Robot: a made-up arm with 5 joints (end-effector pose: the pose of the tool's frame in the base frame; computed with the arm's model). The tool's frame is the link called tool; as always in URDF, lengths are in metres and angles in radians. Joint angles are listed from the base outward.
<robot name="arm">
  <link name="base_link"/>
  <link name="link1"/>
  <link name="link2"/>
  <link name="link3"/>
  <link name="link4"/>
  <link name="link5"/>
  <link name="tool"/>
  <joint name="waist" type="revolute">
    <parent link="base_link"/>
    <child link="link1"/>
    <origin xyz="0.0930 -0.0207 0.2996" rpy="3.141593 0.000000 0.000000"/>
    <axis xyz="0 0 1"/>
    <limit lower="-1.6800" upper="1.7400"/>
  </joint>
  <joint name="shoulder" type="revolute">
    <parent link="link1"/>
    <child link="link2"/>
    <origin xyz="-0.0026 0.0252 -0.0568" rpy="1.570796 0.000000 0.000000"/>
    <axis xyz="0 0 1"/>
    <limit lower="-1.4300" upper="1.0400"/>
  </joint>
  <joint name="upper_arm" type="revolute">
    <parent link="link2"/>
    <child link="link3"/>
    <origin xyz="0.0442 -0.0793 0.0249" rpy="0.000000 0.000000 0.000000"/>
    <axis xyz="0 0 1"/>
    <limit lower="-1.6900" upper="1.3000"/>
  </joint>
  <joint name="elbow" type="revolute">
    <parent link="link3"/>
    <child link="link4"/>
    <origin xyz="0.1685 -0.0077 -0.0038" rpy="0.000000 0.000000 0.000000"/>
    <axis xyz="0 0 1"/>
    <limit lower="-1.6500" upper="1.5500"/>
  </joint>
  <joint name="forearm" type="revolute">
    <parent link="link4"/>
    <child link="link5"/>
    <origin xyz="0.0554 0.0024 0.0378" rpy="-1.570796 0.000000 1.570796"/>
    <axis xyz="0 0 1"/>
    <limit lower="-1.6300" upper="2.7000"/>
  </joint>
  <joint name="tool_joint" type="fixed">
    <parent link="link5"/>
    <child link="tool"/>
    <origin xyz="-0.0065 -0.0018 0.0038" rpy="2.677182 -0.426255 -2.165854"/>
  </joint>
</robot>
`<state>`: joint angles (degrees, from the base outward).
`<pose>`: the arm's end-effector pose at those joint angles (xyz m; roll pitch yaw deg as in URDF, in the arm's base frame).
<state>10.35 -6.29 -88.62 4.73 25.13</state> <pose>0.1074 0.0154 0.6589 -26.80 24.45 88.53</pose>
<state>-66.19 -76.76 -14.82 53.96 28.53</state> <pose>0.0407 -0.0442 0.6192 26.69 10.51 179.01</pose>
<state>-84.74 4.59 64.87 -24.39 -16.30</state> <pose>0.0736 0.1354 0.2434 106.38 -52.01 155.32</pose>
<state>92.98 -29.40 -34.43 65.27 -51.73</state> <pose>0.1166 -0.1381 0.6035 -16.02 -66.67 77.38</pose>
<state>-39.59 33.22 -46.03 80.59 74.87</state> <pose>0.2658 0.1747 0.3947 136.53 -9.08 175.30</pose>
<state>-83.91 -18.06 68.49 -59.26 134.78</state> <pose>0.0753 0.1626 0.3203 -171.61 71.37 -64.19</pose>
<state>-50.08 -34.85 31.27 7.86 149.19</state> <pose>0.1985 0.1607 0.4522 -162.83 52.32 -90.74</pose>
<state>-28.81 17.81 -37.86 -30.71 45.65</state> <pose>0.2942 0.1351 0.5239 16.90 25.82 126.49</pose>
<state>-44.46 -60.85 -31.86 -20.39 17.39</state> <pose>0.0031 -0.0565 0.6478 -52.02 28.88 139.60</pose>
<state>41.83 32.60 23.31 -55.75 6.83</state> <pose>0.2884 -0.1469 0.2679 51.52 -24.72 75.16</pose>
